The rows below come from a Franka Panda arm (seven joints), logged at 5 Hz.
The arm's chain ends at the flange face. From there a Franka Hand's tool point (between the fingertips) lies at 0.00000 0.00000 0.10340 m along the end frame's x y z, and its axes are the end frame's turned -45 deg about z.
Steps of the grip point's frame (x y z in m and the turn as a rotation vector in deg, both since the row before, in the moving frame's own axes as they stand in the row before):
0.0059, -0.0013, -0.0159, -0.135, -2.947, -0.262
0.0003, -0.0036, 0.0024, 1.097, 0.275, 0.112
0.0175, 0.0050, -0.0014, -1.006, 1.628, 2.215
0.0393, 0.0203, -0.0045, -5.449, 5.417, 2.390
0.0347, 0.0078, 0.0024, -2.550, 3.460, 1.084
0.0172, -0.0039, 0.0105, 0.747, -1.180, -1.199
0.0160, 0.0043, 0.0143, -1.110, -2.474, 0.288
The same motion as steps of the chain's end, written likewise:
0.0068, -0.0090, -0.0158, -2.179, -1.988, -0.262
-0.0013, -0.0010, 0.0024, 0.970, -0.581, 0.112
0.0125, -0.0081, -0.0013, 0.440, 1.863, 2.215
0.0283, -0.0138, -0.0036, -0.023, 7.683, 2.390
0.0224, -0.0179, 0.0027, 0.643, 4.250, 1.084
0.0119, -0.0155, 0.0105, -0.306, -1.363, -1.199
0.0161, -0.0128, 0.0144, -2.534, -0.964, 0.288

